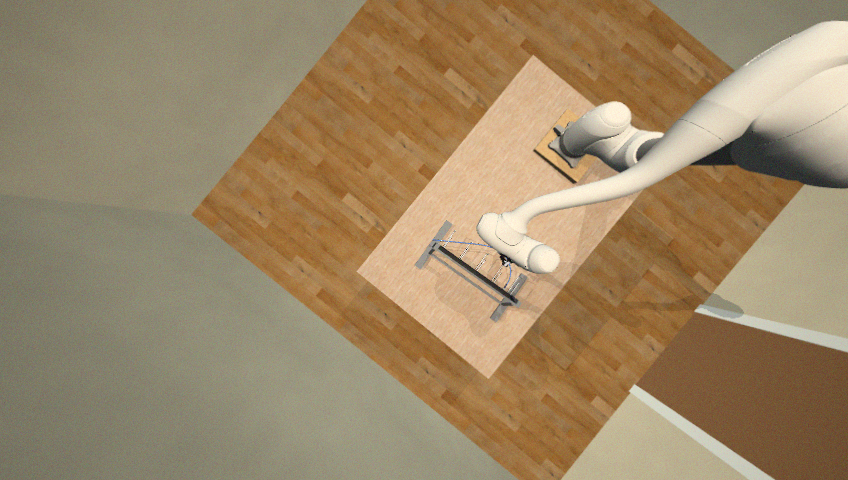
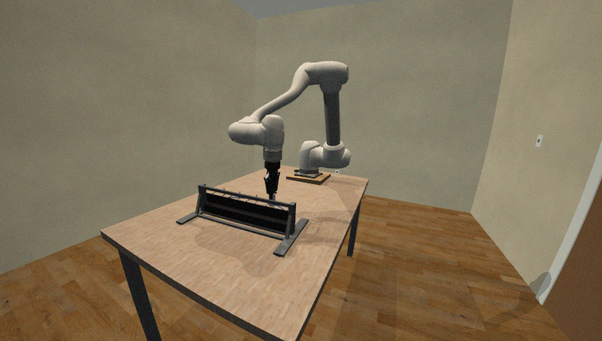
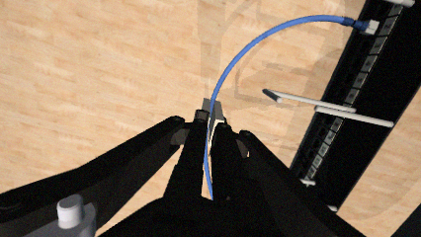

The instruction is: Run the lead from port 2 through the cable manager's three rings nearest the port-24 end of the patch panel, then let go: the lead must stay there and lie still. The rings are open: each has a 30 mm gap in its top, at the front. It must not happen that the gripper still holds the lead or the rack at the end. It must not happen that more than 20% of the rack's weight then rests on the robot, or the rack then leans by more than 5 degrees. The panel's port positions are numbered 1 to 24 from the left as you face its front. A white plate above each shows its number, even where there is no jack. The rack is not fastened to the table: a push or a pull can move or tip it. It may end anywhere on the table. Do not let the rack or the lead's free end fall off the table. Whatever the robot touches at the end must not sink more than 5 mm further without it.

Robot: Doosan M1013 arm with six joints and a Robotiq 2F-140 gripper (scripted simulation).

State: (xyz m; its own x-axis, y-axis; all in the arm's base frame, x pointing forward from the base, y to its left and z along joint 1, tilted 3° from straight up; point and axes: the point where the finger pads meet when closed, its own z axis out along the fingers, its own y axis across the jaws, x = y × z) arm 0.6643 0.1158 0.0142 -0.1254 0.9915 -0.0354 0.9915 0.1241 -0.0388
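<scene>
The rack is 17 cm ahead of my hand, 3 cm to the right of it and 1 cm above it.
</scene>
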